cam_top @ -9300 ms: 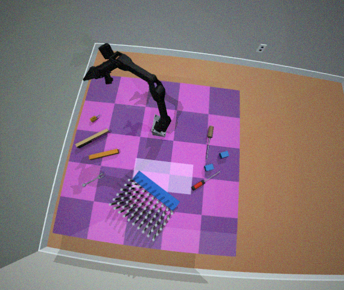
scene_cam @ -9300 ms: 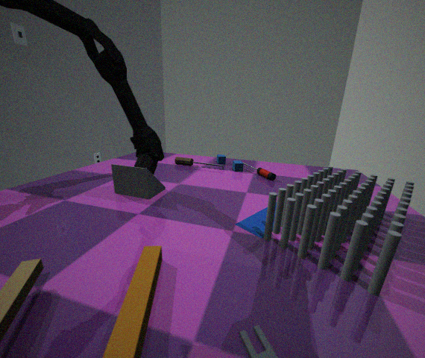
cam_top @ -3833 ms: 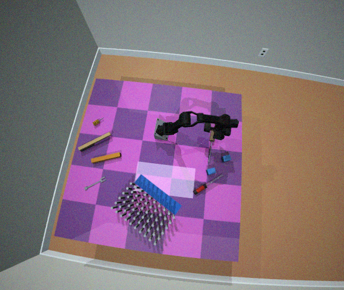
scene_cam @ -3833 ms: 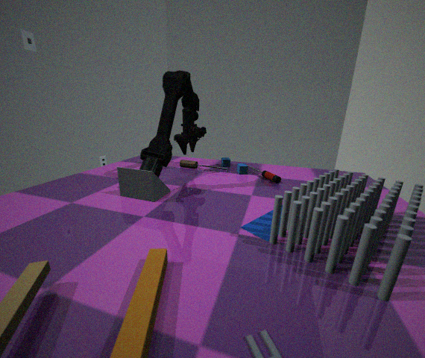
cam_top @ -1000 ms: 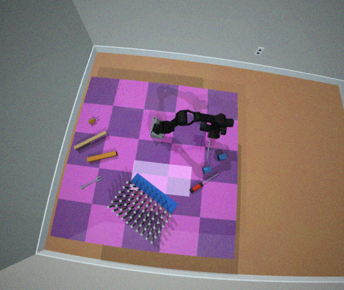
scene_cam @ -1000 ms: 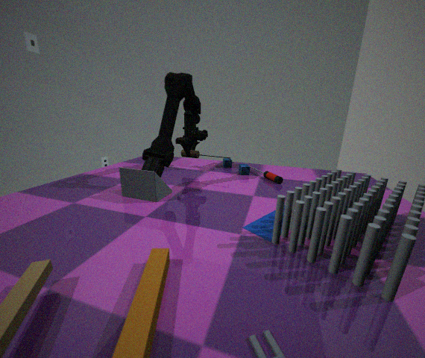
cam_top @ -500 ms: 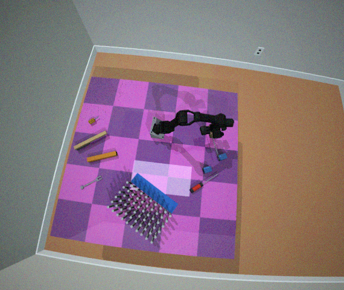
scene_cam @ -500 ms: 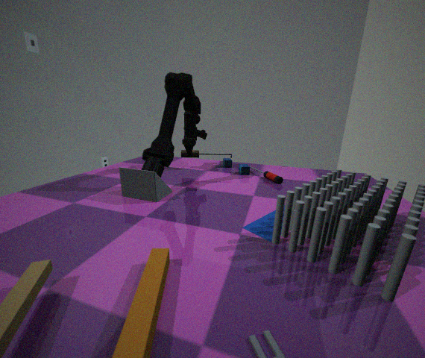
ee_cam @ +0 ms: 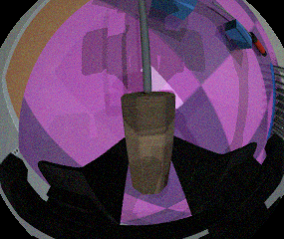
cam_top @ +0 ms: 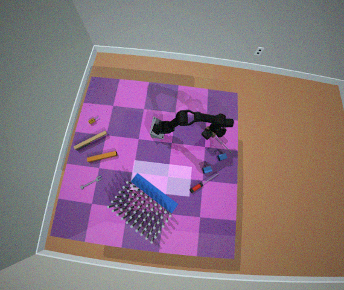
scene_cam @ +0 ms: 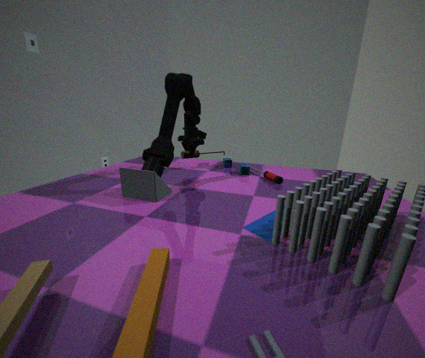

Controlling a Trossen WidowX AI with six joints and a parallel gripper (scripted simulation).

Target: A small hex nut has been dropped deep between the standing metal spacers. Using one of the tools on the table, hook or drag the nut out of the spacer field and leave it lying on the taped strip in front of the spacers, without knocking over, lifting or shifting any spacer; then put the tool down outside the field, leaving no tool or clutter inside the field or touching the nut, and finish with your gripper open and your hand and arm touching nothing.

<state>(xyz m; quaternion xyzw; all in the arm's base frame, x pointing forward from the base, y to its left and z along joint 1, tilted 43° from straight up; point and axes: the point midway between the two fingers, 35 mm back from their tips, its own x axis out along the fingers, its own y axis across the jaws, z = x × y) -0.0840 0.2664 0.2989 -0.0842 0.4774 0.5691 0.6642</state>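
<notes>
My gripper tip is now 90 mm to the right of the hook tool, 60 mm short of it and 10 mm below it. From my gripper tip the other things lie so: yellow tool: 920 mm to the right, 130 mm ahead, 40 mm below; orange bar: 740 mm to the right, 390 mm ahead, 40 mm below; blue taped strip: 530 mm ahead, 290 mm to the right, 60 mm below.
</notes>
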